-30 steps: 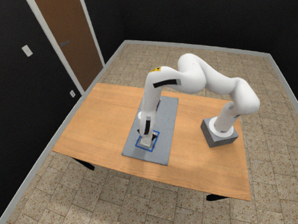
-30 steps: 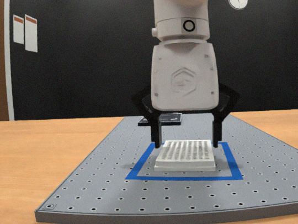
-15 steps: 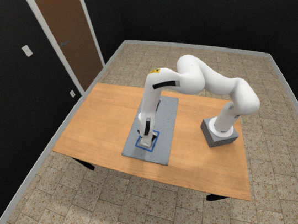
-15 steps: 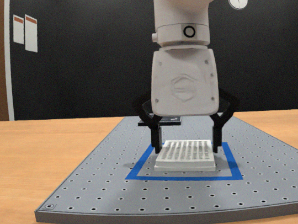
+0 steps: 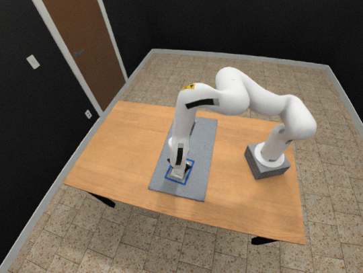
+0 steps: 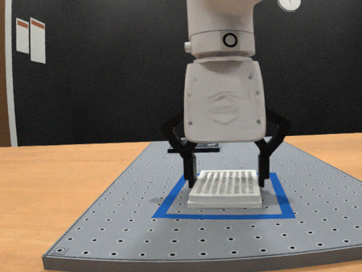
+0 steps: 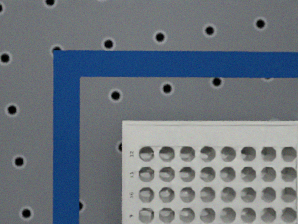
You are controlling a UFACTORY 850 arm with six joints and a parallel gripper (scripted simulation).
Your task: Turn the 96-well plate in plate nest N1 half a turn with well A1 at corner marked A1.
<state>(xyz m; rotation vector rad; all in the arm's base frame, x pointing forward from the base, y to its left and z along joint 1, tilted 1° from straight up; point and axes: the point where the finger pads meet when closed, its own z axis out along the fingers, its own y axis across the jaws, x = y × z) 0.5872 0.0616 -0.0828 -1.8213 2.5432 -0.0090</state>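
My hand is 1 cm above the white 96-well plate. From my hand the other things lie so: plate nest N1: 38 cm to the right, 3 cm behind, 1 cm below.
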